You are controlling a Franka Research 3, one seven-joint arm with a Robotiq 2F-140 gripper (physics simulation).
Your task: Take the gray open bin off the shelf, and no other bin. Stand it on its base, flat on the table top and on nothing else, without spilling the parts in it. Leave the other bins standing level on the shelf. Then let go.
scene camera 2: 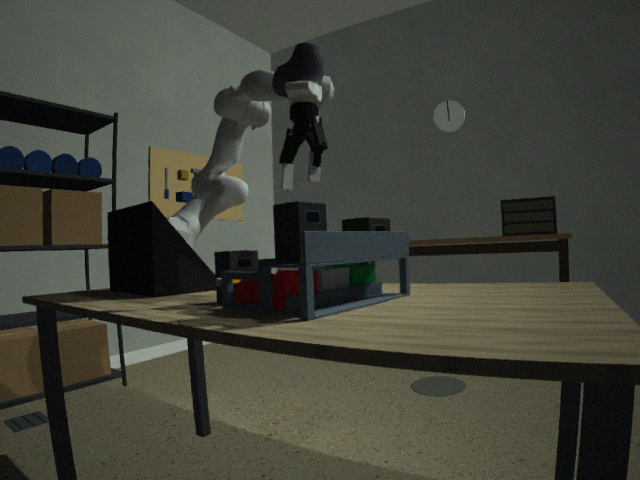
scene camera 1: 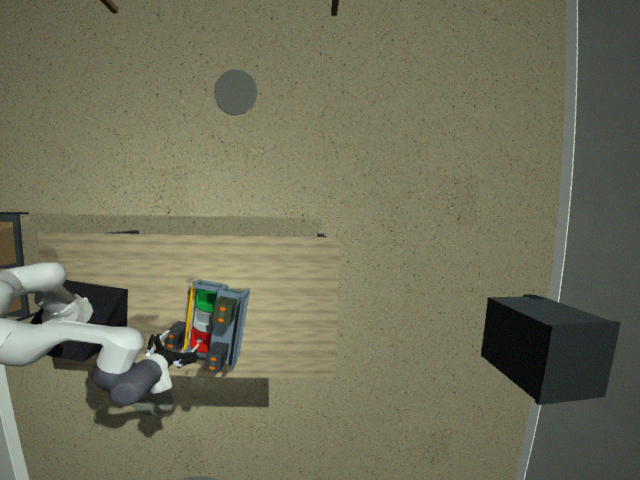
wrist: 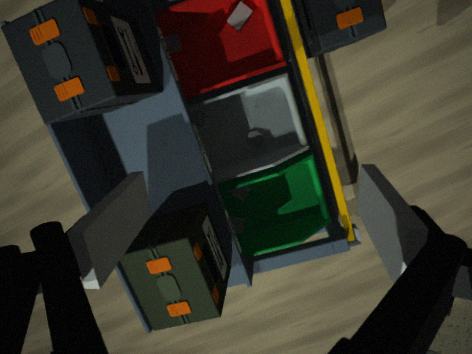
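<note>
The gray open bin (scene camera 1: 202, 320) (scene camera 2: 333, 279) (wrist: 270, 107) sits on the shelf (scene camera 1: 209, 284) (scene camera 2: 356, 246) (wrist: 300, 251), between the red bin (scene camera 1: 200, 339) (scene camera 2: 285, 286) (wrist: 255, 45) and the green bin (scene camera 1: 205, 299) (scene camera 2: 361, 272) (wrist: 300, 187). A small pale part shows inside the gray bin in the wrist view; shadow hides the rest. A yellow strip (scene camera 1: 189, 315) (wrist: 320, 120) runs along the shelf's front. My gripper (scene camera 1: 180, 341) (scene camera 2: 300, 176) (wrist: 249, 191) is open and empty, pointing down high above the shelf, its fingers spread across the shelf's width in the wrist view.
A tall dark case (scene camera 1: 216, 356) (scene camera 2: 299, 227) (wrist: 60, 65) and an olive case (scene camera 1: 224, 311) (scene camera 2: 366, 224) (wrist: 170, 285) stand behind the bins. Another dark case (scene camera 1: 175, 334) (scene camera 2: 236, 261) (wrist: 345, 25) stands before the red bin. The wooden table (scene camera 1: 289, 310) (scene camera 2: 491, 320) carries the shelf.
</note>
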